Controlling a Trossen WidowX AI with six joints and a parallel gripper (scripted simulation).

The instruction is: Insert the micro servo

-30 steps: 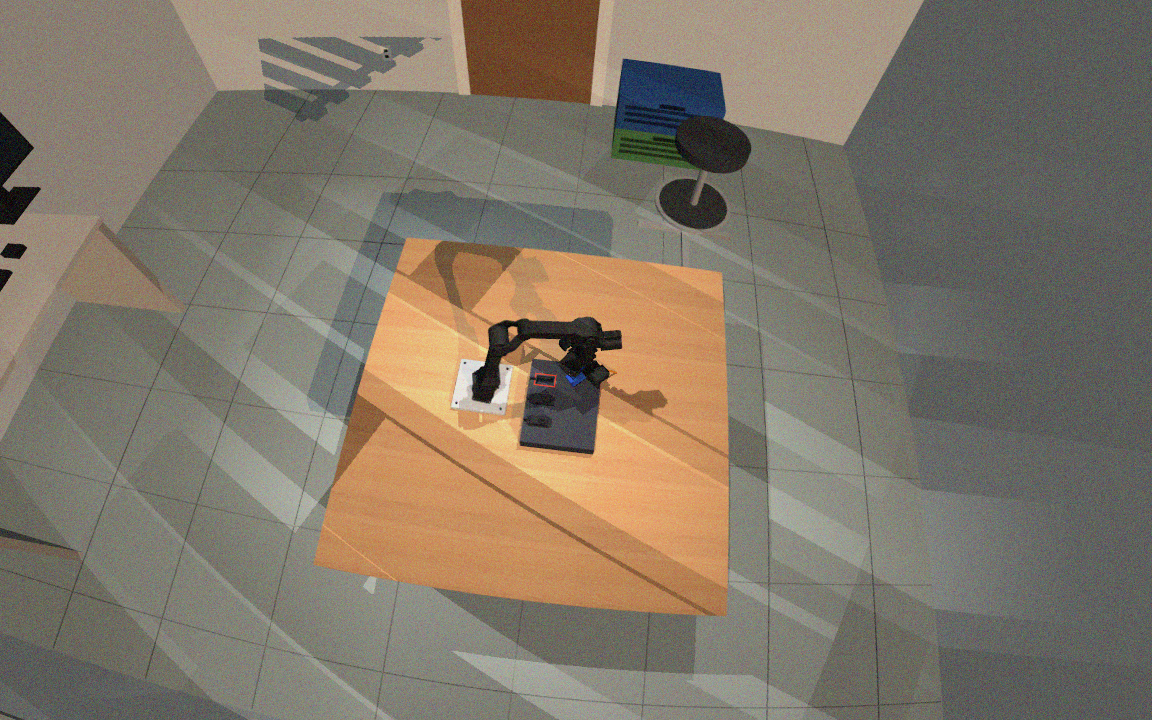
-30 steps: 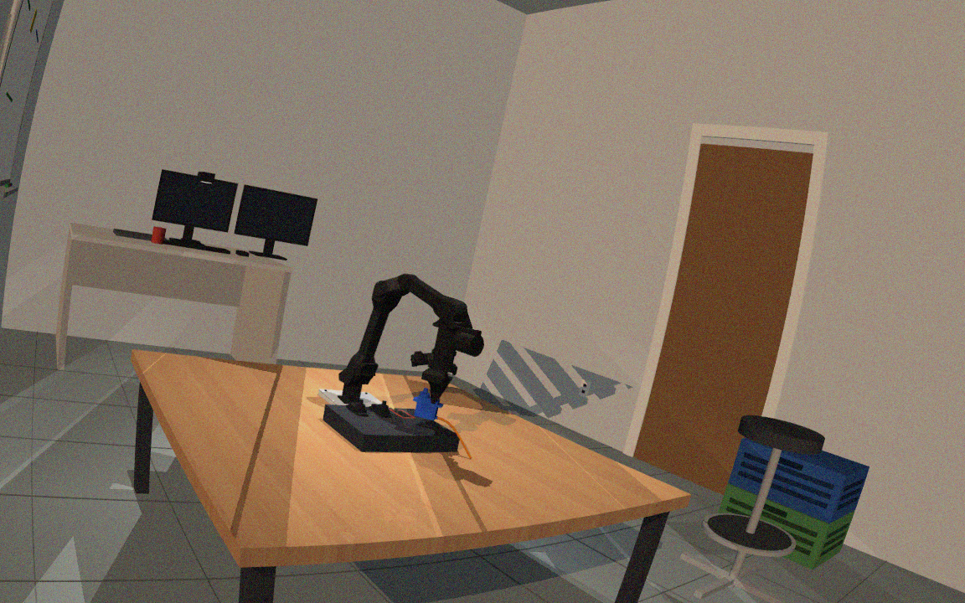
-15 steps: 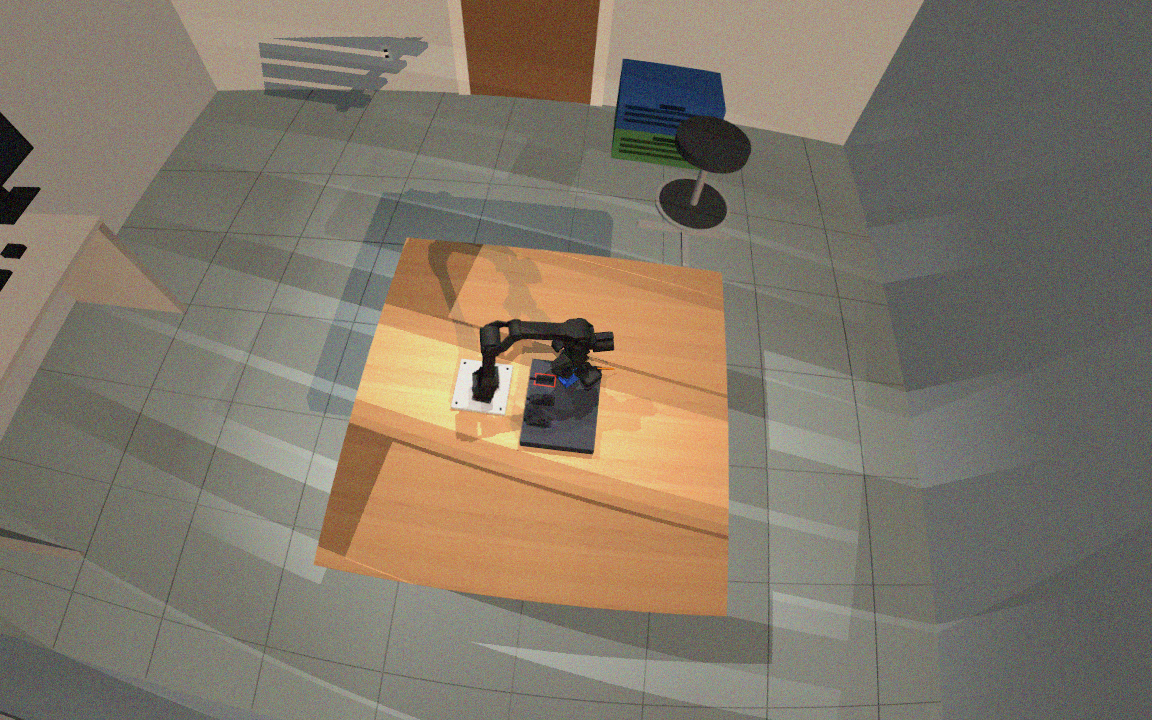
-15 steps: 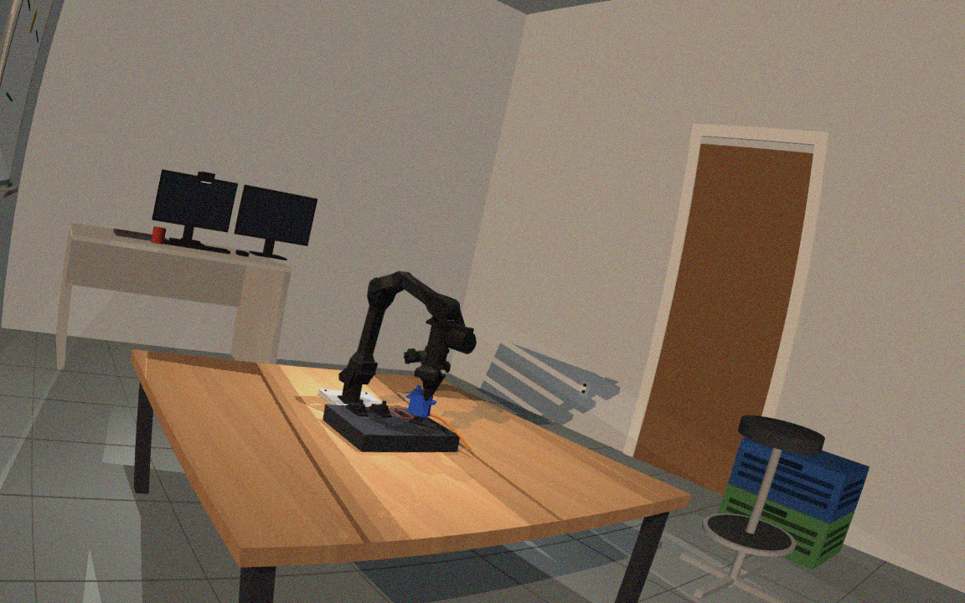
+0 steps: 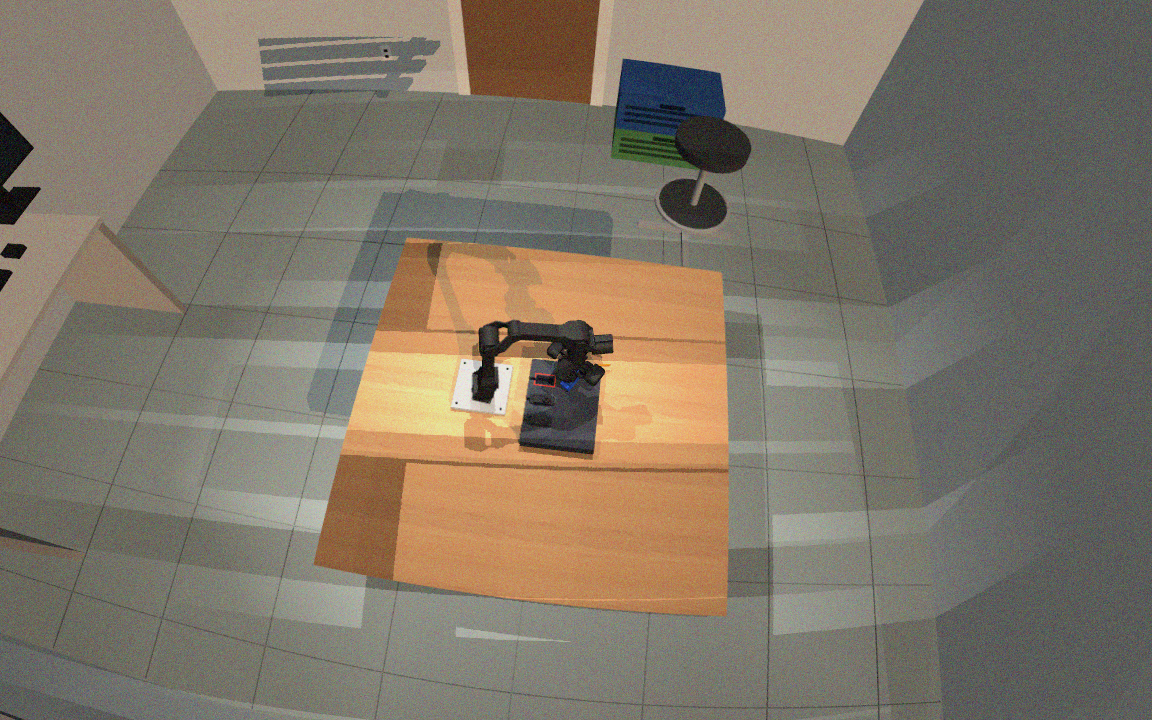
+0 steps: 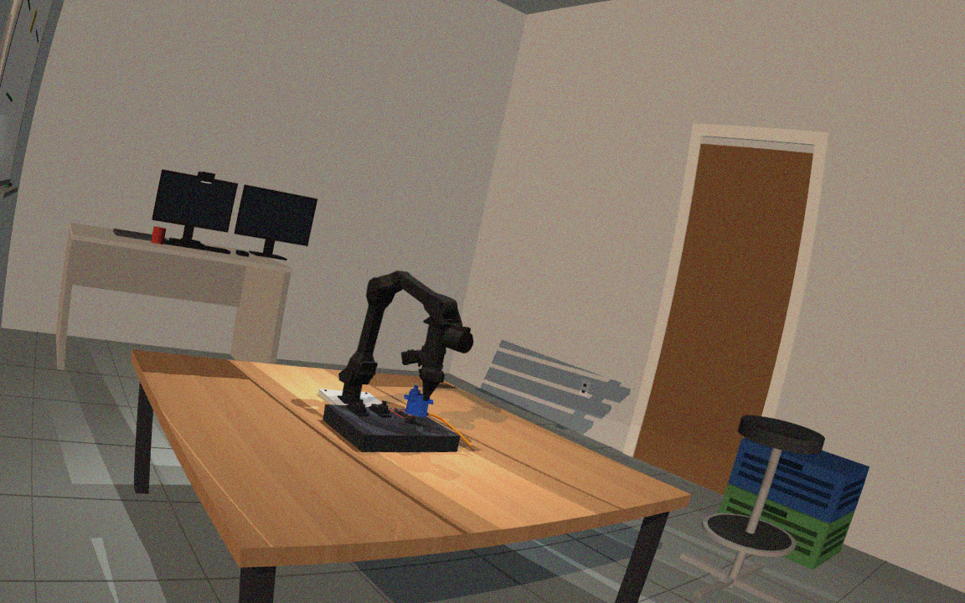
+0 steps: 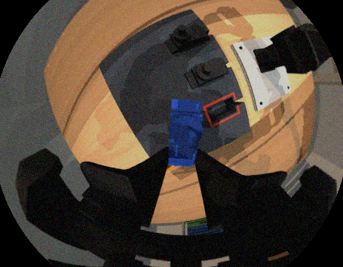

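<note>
Right now my gripper tip is 100 mm above the dark robot deck, 70 mm to the left of it and 20 mm short of it.
</note>
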